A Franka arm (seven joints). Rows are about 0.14 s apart.
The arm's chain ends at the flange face. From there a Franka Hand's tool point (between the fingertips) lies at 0.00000 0.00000 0.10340 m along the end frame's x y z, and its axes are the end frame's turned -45 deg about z.
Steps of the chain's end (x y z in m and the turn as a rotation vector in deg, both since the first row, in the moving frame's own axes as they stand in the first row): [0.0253 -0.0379 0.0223 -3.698 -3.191 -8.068]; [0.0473 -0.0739 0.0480 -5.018 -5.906 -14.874]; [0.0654 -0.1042 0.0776 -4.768 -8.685 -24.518]
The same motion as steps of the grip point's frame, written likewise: [0.0360 -0.0076 0.0219 -0.359 -4.871 -8.068]; [0.0718 -0.0181 0.0471 0.628 -7.724 -14.874]; [0.1023 -0.0287 0.0761 2.770 -9.513 -24.518]
